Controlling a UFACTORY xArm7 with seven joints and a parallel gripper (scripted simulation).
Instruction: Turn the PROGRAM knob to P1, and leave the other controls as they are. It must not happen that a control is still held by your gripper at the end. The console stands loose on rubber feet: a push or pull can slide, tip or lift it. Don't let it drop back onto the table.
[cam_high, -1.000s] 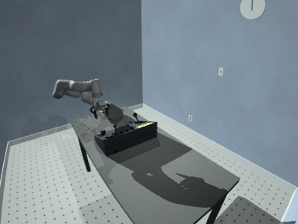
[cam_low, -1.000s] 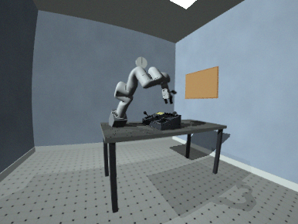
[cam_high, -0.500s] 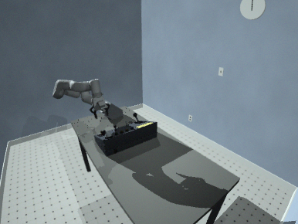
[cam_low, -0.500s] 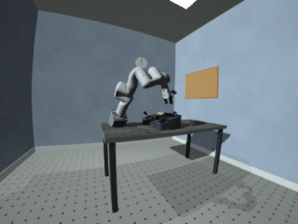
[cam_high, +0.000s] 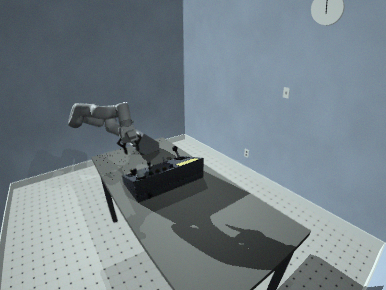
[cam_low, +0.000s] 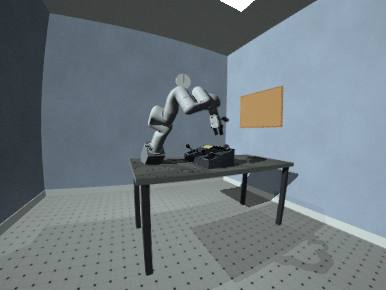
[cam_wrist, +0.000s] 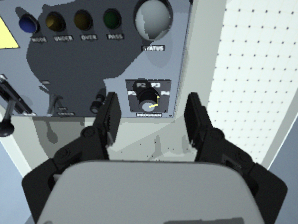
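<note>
Now: hand 17 cm above the mode knob, 14 cm to the right of it and 5 cm past it. The rest, counted from my hand: check switch: 26 cm to the left, 18 cm below, 4 cm behind; then dark console: 20 cm below, 19 cm to the left, 1 cm behind; then lever: 38 cm to the left, 17 cm below, 5 cm behind.
</note>
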